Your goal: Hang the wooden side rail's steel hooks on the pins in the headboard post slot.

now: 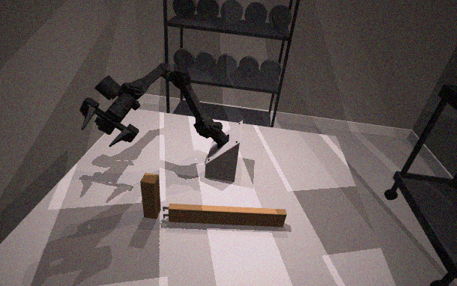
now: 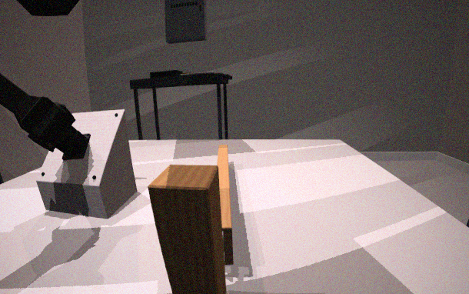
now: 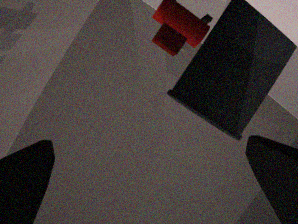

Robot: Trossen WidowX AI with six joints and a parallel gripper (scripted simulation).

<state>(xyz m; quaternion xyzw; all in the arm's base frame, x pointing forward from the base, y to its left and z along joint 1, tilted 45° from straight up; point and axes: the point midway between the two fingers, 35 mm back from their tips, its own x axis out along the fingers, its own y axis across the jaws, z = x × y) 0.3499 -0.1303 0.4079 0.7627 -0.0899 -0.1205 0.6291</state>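
Now: gripper tip 3 cm past the headboard post, 15 cm to the right of it and 27 cm above it.
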